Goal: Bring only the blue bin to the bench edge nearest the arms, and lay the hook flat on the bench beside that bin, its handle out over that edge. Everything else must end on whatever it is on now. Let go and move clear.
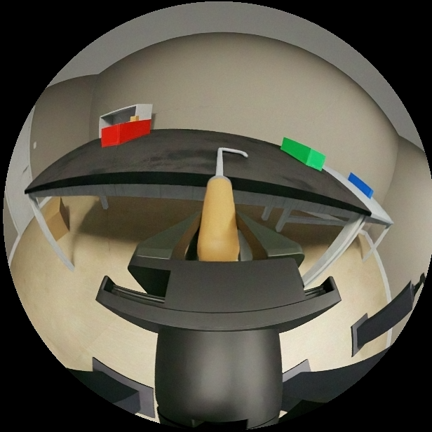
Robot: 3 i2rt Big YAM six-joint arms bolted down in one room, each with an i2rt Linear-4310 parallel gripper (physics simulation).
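The hook (232,150) has a pale metal rod, bent at its far end, and a wooden handle (218,215). Its rod reaches over the dark bench (165,152), and its handle sticks out over the near edge. My arm2 gripper (218,222) is shut on the handle, a finger at each side. Whether the rod touches the bench top is hard to tell. The blue bin (361,185) stands at the far right, on a pale table (377,211) beyond the bench's right end. The grippers of arm1 and arm3 do not show.
A red bin (125,133) is at the back left, with a pale open box (145,111) and a small tan block (134,118) behind its front. A green bin (302,153) is at the back right. A cardboard box (57,220) is on the floor at left. Dark arm parts show at the lower edges.
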